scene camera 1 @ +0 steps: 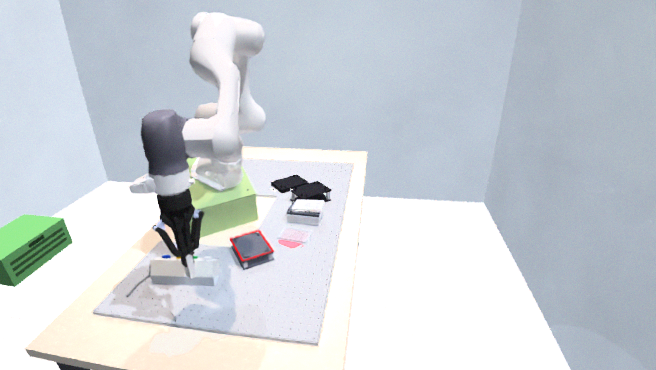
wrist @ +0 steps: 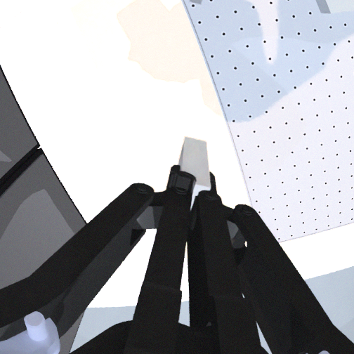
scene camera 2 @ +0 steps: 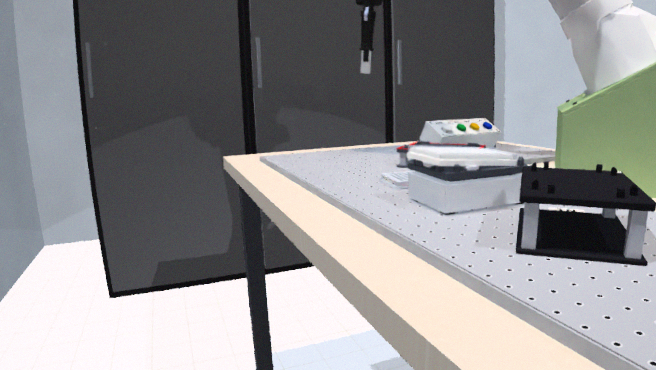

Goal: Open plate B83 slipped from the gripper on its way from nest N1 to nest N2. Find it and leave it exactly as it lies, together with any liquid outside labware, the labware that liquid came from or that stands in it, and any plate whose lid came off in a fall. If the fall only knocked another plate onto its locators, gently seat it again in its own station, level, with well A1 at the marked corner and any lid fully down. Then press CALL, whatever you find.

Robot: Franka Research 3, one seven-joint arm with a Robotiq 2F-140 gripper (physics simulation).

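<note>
My gripper (scene camera 1: 189, 270) (scene camera 2: 365, 67) (wrist: 190, 155) is shut and empty, pointing down; in the scene camera 1 view it overlaps the button box, and in the scene camera 2 view it is high above the table. The white button box (scene camera 1: 165, 270) (scene camera 2: 434, 134) has white, green, yellow and blue buttons; its labels are unreadable. A clear plate (scene camera 1: 296, 235) (scene camera 2: 396, 179) lies on the pegboard, with a red puddle (scene camera 1: 291, 244) beside it. A white-topped plate (scene camera 2: 462, 155) sits on a light grey station (scene camera 1: 304, 218) (scene camera 2: 450, 194). A red-rimmed nest (scene camera 1: 251, 246) stands nearby. Well A1 is unresolvable.
A raised black nest (scene camera 1: 312, 190) (scene camera 2: 575, 186) stands beyond the grey station, with another black piece (scene camera 1: 289, 183) beside it. The arm stands on a green pedestal (scene camera 1: 227, 212) (scene camera 2: 600, 135). A green box (scene camera 1: 31, 245) is left of the table. Dark cabinets (scene camera 2: 165, 150) stand behind.
</note>
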